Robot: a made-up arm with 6 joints. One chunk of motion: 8 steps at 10 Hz.
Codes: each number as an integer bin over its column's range. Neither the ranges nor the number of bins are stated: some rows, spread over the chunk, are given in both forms.
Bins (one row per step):
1: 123 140 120 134 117 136
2: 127 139 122 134 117 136
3: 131 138 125 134 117 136
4: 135 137 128 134 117 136
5: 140 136 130 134 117 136
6: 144 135 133 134 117 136
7: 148 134 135 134 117 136
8: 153 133 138 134 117 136
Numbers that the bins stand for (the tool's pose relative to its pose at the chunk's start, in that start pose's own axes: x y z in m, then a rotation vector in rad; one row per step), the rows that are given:
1: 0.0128 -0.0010 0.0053 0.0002 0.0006 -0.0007
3: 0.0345 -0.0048 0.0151 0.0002 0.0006 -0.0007
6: 0.0696 -0.0106 0.0308 0.0002 0.0006 -0.0007
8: 0.0940 -0.0144 0.0406 0.0002 0.0006 -0.0007
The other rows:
2: 0.0236 -0.0029 0.0092 0.0002 0.0006 -0.0007
4: 0.0453 -0.0067 0.0210 0.0002 0.0006 -0.0007
5: 0.0588 -0.0087 0.0249 0.0002 0.0006 -0.0007
7: 0.0805 -0.0125 0.0347 0.0002 0.0006 -0.0007

